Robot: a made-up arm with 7 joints.
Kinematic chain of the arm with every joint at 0, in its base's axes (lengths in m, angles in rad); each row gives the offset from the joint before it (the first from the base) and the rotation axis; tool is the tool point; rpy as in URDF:
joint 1: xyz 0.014 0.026 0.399 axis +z
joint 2: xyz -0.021 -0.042 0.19 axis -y
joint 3: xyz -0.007 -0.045 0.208 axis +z
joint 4: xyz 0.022 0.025 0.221 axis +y
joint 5: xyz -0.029 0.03 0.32 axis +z
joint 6: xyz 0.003 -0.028 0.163 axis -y
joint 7: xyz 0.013 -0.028 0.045 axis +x
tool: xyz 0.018 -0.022 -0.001 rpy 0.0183 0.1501 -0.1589
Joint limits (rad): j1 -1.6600..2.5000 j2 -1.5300..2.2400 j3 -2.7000..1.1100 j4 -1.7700..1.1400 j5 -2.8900..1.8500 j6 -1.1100..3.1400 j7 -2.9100..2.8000
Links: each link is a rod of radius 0.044 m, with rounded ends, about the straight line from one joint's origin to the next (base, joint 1, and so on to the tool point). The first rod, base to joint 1, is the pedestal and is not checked.
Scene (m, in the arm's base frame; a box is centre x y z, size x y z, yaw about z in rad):
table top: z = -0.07
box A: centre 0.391 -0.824 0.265 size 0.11 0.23 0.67 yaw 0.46
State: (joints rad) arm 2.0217 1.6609 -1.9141 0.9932 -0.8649 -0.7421 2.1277
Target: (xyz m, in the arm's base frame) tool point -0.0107 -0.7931 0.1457
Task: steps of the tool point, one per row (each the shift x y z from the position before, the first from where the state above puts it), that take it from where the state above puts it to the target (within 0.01 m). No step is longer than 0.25 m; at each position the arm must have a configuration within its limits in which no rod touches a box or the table.
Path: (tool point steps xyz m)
1: -0.0400 -0.0864 0.1552
2: -0.0848 -0.0723 0.1626
3: -0.1264 -0.0426 0.1582
4: -0.1576 -0.0004 0.1416
5: -0.1728 0.0471 0.1137
6: -0.1707 0.0924 0.0774
7: 0.0604 -0.1396 -0.0960
8: 0.0397 -0.1175 -0.1379
9: 0.0167 -0.0833 -0.1666
10: -0.0061 -0.0430 -0.1788
11: -0.0265 -0.0038 -0.1743
12: -0.0423 0.0286 -0.1558
13: -0.0516 0.0499 -0.1280

